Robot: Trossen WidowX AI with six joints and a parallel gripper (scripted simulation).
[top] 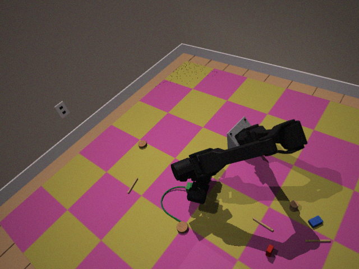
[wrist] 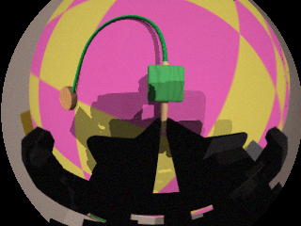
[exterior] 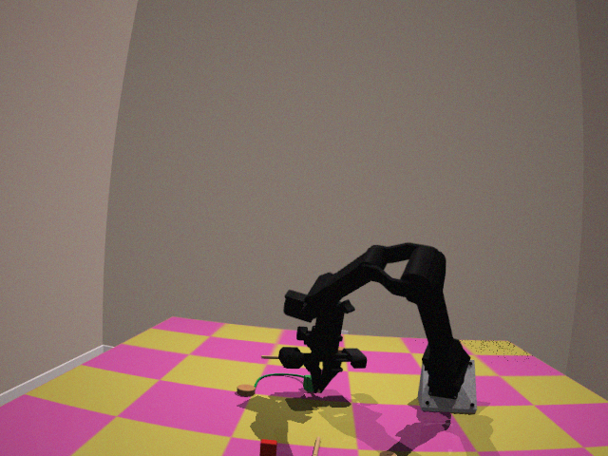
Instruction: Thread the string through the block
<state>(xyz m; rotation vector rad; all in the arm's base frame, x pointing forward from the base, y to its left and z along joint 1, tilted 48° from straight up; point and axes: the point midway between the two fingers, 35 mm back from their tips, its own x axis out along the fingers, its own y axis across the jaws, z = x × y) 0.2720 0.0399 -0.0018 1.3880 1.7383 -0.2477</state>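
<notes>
The green block lies 2 cm ahead of my gripper tip, 4 cm to the right of it and 1 cm above it. From my gripper tip the other things lie so: round wooden button: 15 cm ahead, 5 cm to the left; thin wooden stick: 2 cm ahead, 4 cm to the right, 1 cm above; red block: 2 cm ahead, 31 cm to the left, 1 cm above.
</notes>
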